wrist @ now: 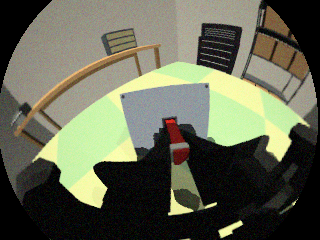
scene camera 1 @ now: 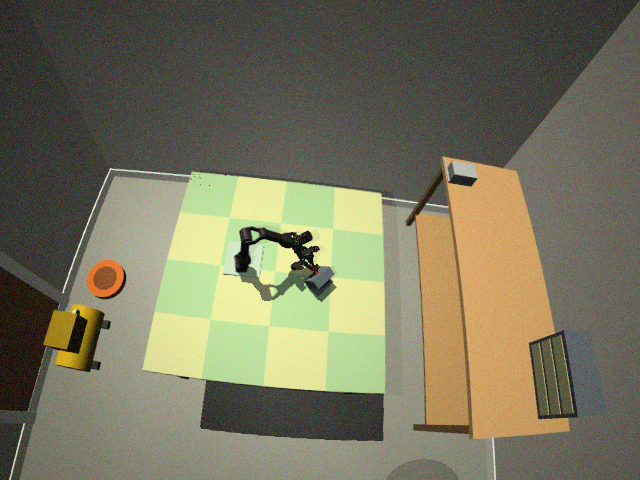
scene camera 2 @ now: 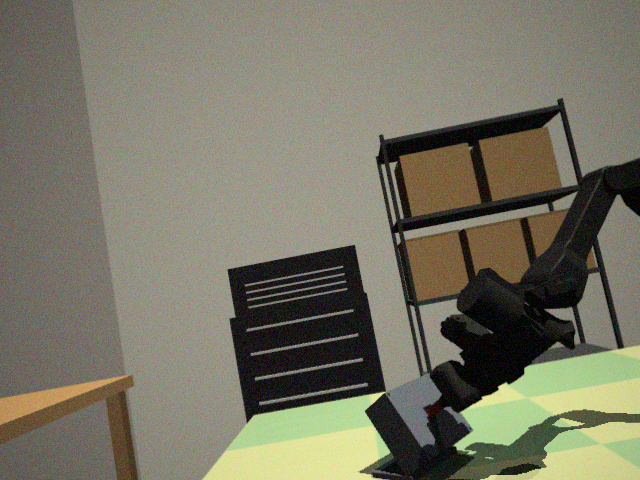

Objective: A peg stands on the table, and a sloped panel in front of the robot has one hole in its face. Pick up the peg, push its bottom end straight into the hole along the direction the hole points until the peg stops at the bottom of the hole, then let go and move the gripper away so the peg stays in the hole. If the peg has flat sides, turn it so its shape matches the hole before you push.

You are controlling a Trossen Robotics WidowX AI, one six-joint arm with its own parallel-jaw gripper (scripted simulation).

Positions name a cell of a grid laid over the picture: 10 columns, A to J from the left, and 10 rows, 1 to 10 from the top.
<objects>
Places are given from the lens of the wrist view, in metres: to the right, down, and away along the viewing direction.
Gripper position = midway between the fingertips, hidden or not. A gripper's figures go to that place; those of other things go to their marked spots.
gripper (wrist: F6): 0.02, 0.01, 0.10
grey sloped panel (wrist: E5): -0.02, -0.01, 0.12
</objects>
